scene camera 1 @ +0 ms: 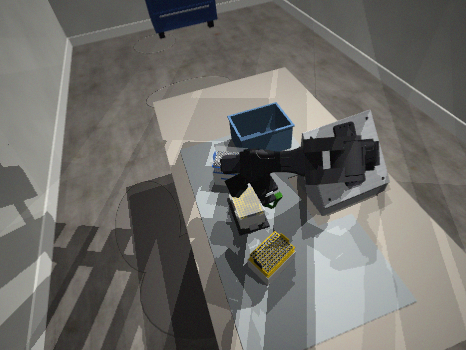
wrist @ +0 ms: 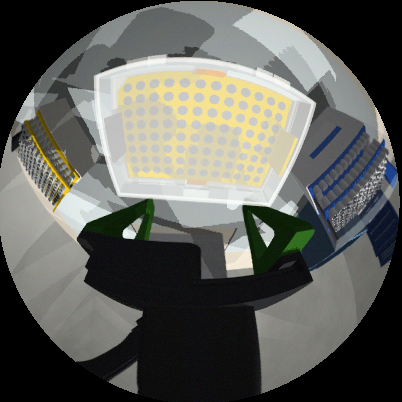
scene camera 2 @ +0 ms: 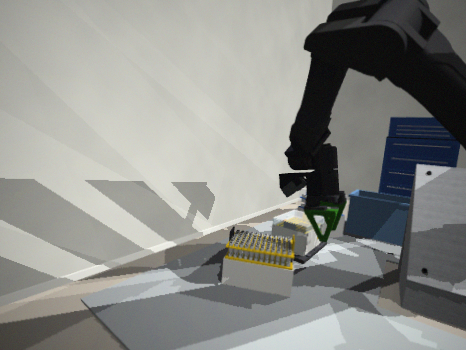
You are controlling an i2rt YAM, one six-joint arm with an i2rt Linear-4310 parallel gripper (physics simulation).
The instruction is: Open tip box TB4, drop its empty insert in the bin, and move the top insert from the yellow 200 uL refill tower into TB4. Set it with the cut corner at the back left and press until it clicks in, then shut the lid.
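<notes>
Tip box TB4 (scene camera 1: 255, 220) (scene camera 2: 312, 245) (wrist: 195, 199) stands mid-mat, its clear lid down over it. Through the lid shows the yellow insert (scene camera 1: 247, 202) (wrist: 206, 117) with rows of grey holes; no tips show in it. My gripper (scene camera 1: 272, 199) (scene camera 2: 324, 239) (wrist: 197, 202) is open and empty, its green fingers spread on the robot-base side of TB4. Whether a fingertip touches the box I cannot tell. The yellow refill tower (scene camera 1: 272, 254) (scene camera 2: 258, 275) (wrist: 50, 162) stands beside TB4, a tip-filled insert on top. The blue bin (scene camera 1: 265, 138) (scene camera 2: 377, 219) stands beyond the box.
A blue tip tower (scene camera 1: 223, 165) (wrist: 345, 170) stands on TB4's other side, partly hidden by the arm in scene camera 1. The robot's grey base block (scene camera 1: 350, 192) (scene camera 2: 437, 225) is right of the mat (scene camera 1: 350, 295). A blue cabinet (scene camera 1: 185, 14) (scene camera 2: 420, 150) stands farther away.
</notes>
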